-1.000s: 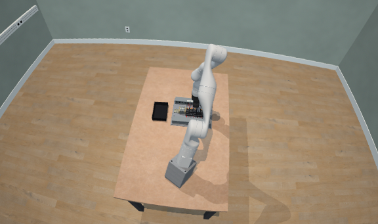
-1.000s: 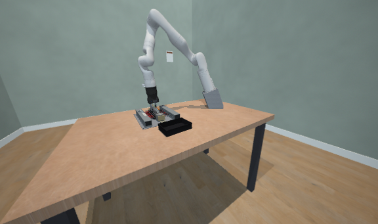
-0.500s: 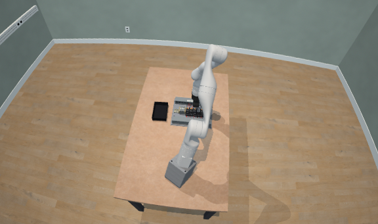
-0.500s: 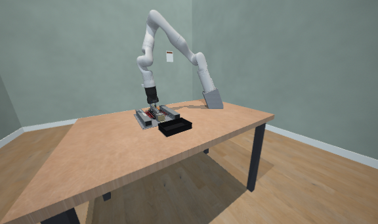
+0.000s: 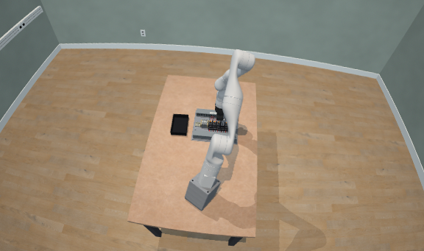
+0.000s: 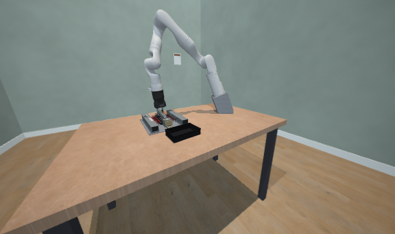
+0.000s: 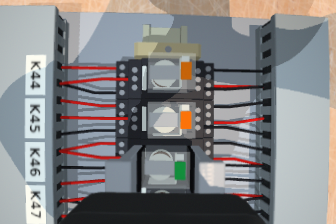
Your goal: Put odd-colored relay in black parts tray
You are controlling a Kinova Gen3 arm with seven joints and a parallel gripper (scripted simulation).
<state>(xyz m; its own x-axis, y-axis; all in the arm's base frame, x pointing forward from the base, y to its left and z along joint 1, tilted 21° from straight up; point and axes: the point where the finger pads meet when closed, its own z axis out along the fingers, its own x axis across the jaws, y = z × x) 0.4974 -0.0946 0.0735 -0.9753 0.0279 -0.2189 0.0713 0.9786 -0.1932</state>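
My hand is 50 mm to the right of the relay panel and 40 mm above it. The rest, counted from my hand: black parts tray: 300 mm to the left, 40 mm below, 10 mm behind.
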